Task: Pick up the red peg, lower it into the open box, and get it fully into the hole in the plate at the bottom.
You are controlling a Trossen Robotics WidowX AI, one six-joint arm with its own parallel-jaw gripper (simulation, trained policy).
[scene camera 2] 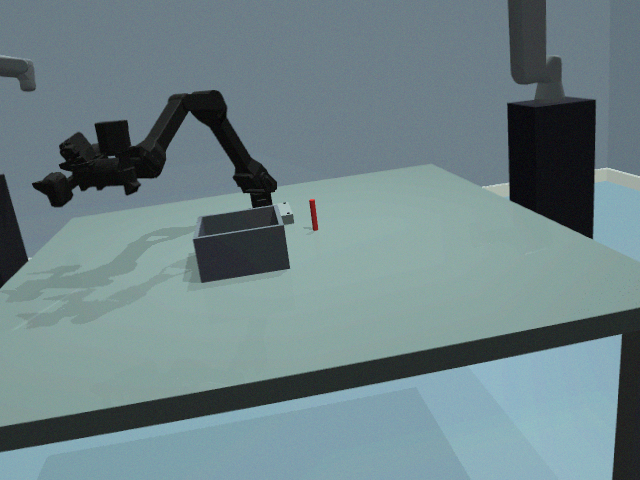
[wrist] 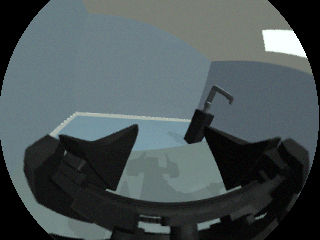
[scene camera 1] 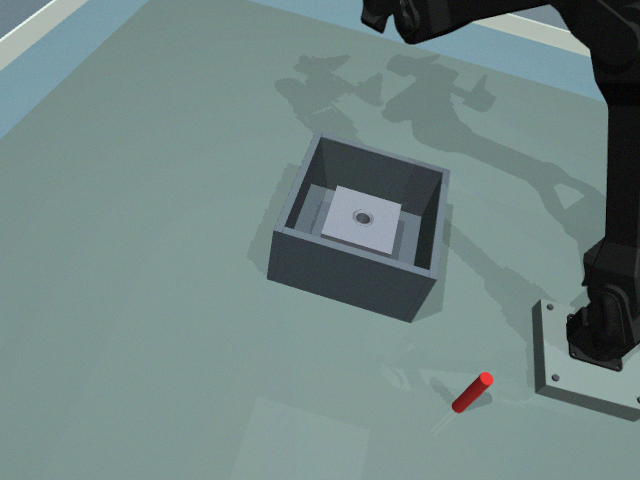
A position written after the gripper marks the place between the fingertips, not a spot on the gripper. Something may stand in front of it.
Observation:
In view: the gripper (scene camera 2: pixel 46 175), a dark grey box (scene camera 1: pixel 397 287) and a red peg (scene camera 1: pixel 485 380).
The gripper is seen too in the wrist view (wrist: pixel 171 128). The wrist view does not show the dark grey box: it is out of frame. The wrist view misses the red peg: it is out of frame.

